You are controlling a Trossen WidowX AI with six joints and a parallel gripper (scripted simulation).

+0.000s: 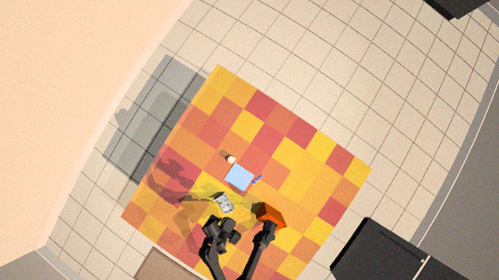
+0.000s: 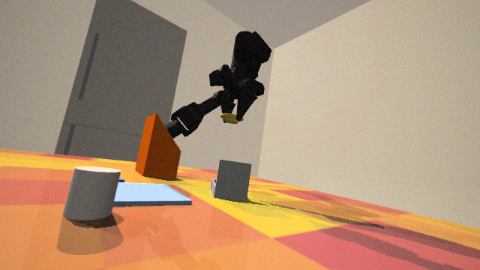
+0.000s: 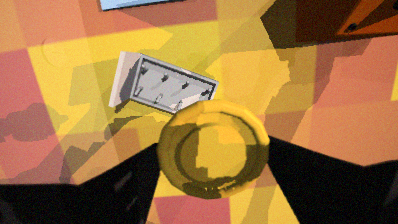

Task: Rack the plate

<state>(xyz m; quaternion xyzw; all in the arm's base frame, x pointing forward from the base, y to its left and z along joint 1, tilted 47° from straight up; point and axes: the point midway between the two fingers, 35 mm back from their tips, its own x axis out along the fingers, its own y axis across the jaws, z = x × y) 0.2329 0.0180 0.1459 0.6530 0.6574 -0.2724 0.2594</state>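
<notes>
Right now my gripper tip is 170 mm above the dish rack, 50 mm short of it and 10 mm to the left of it. From my gripper tip the other things lie so: yellow plate (10 mm above); light blue mat (210 mm to the right, 190 mm below, 70 mm ahead); blue spoon (260 mm to the right, 190 mm below, 30 mm behind).
</notes>
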